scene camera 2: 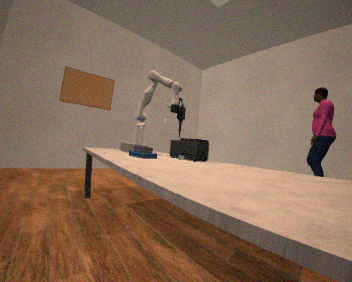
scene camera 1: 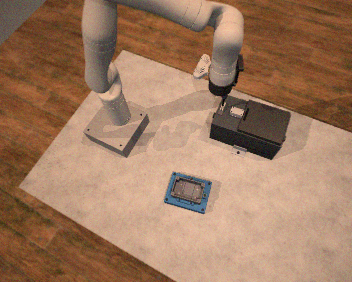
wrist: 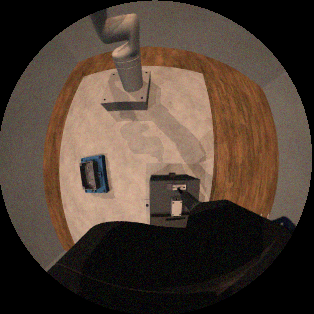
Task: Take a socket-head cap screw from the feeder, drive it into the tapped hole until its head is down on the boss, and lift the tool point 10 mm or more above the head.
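Observation:
My powered screwdriver (scene camera 1: 223, 101) (scene camera 2: 179, 135) (wrist: 180, 190) points down with its thin tip at the small light pick-up plate of the dark screw feeder (scene camera 1: 246, 137) (scene camera 2: 192, 150) (wrist: 161, 195). In scene camera 2 the tip is at about the height of the feeder's top; whether it touches is too small to tell. No screw can be made out on the tip. A grey rectangular housing (scene camera 1: 187, 189) (wrist: 89, 175) sits on a blue fixture plate (scene camera 1: 170, 201) (scene camera 2: 143, 155) (wrist: 104, 175), well away from the tool. The tapped hole and its boss are too small to make out.
The arm's grey base block (scene camera 1: 112, 134) (scene camera 2: 131, 147) (wrist: 125, 105) stands on the light table (scene camera 1: 125, 200) (scene camera 2: 240, 185) (wrist: 135, 180). A light rectangular plate (scene camera 1: 237, 111) (wrist: 176, 208) lies on the feeder's top. A person in a pink top (scene camera 2: 324, 120) stands beyond the table.

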